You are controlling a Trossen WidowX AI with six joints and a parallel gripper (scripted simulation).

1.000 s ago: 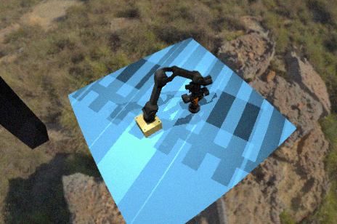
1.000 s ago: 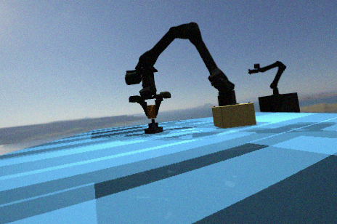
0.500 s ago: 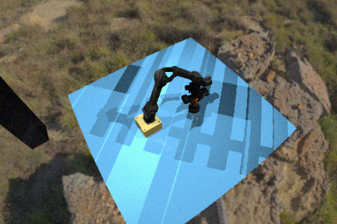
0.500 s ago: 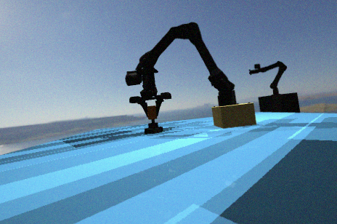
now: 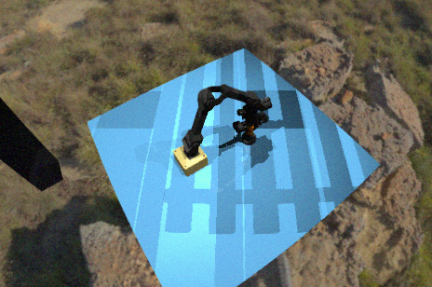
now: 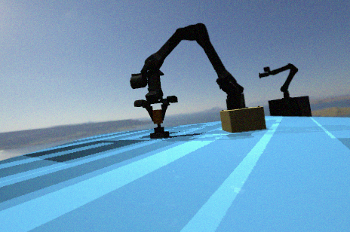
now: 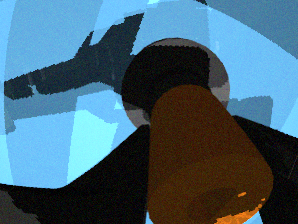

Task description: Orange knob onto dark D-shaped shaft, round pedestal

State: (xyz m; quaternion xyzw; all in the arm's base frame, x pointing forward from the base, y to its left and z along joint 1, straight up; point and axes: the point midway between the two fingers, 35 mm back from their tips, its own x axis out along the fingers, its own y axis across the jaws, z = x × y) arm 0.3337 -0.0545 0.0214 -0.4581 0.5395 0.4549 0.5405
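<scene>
My gripper tip is now 2 cm below the orange knob. The rest, counted from my gripper tip: pedestal 4 cm below.
</scene>
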